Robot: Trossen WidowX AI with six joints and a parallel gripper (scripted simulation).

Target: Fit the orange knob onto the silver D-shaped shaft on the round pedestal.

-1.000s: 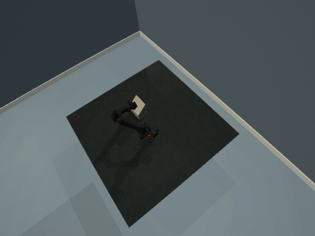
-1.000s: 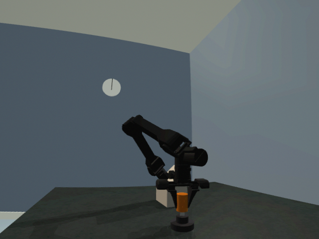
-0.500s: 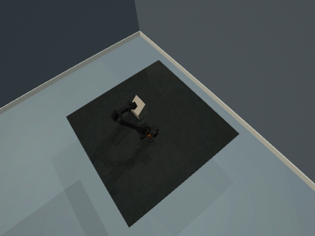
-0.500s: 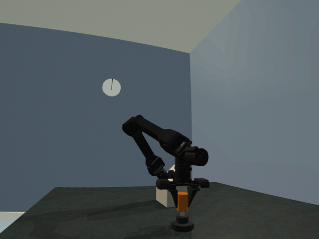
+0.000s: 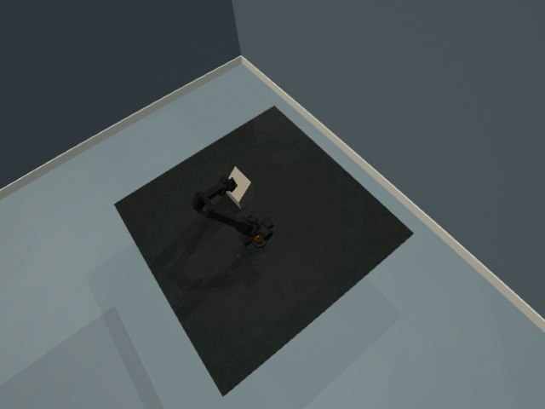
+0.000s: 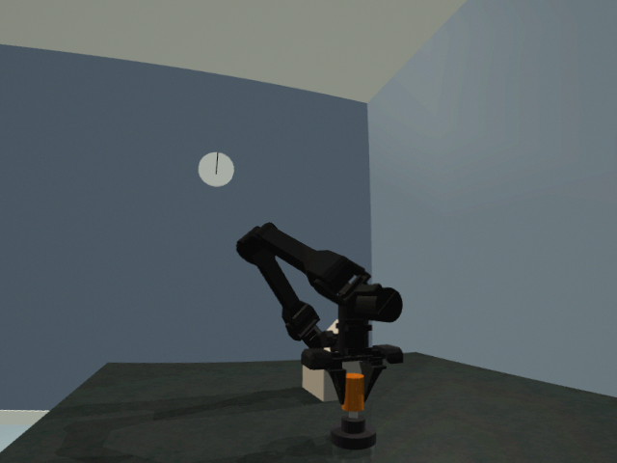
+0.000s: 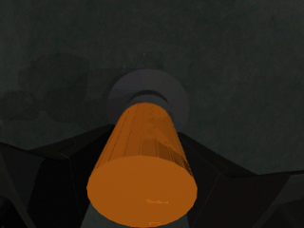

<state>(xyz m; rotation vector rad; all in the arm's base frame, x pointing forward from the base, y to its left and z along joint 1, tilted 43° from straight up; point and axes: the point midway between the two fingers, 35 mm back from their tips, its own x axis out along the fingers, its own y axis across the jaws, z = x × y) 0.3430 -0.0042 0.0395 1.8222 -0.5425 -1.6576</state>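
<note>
Now: the orange knob 30 mm above my gripper tip. Round my gripper tip: round black pedestal (40 mm below).
</note>
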